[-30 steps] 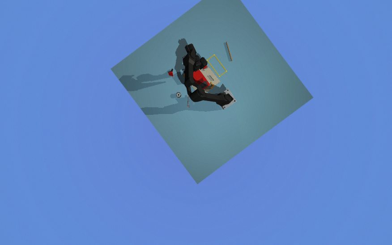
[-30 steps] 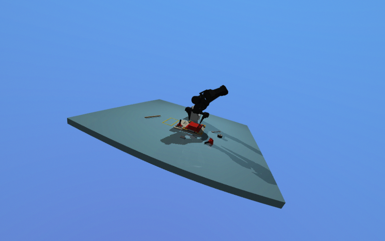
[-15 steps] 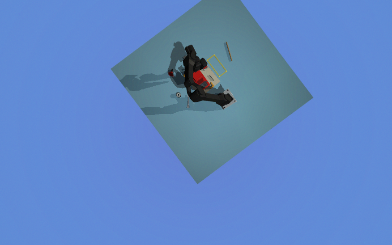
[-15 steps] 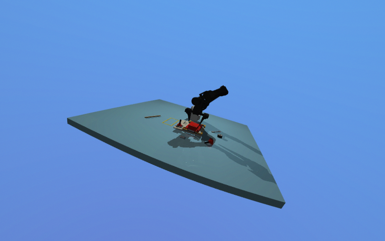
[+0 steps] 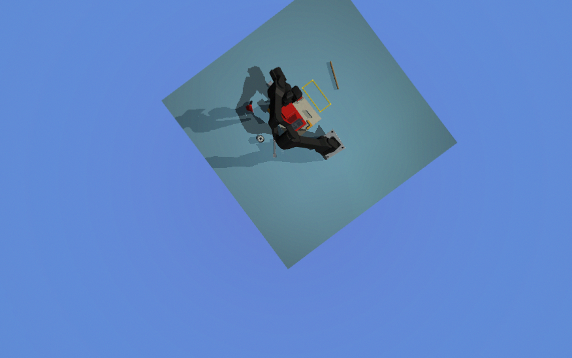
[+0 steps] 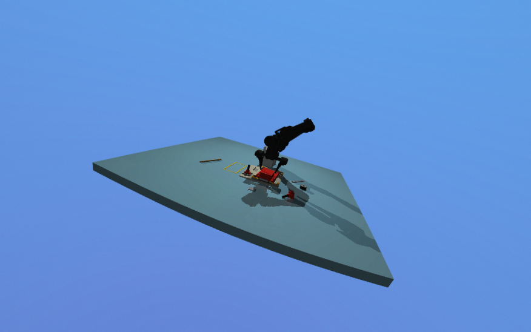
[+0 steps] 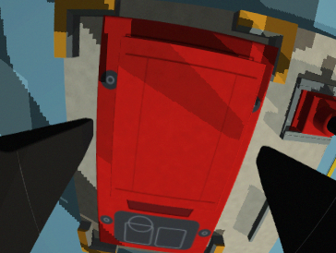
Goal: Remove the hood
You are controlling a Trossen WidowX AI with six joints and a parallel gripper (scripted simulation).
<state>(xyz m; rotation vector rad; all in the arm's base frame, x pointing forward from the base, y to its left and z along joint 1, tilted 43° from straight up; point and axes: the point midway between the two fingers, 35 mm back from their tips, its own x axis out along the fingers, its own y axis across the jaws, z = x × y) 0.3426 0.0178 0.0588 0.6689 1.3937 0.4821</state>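
My gripper tip is 10 mm above the hood. Also, from my gripper tip: grey square: 180 mm ahead, 50 mm below, 40 mm to the right; wheel: 230 mm to the left, 50 mm below, 30 mm behind; grey engine block: 30 mm below.
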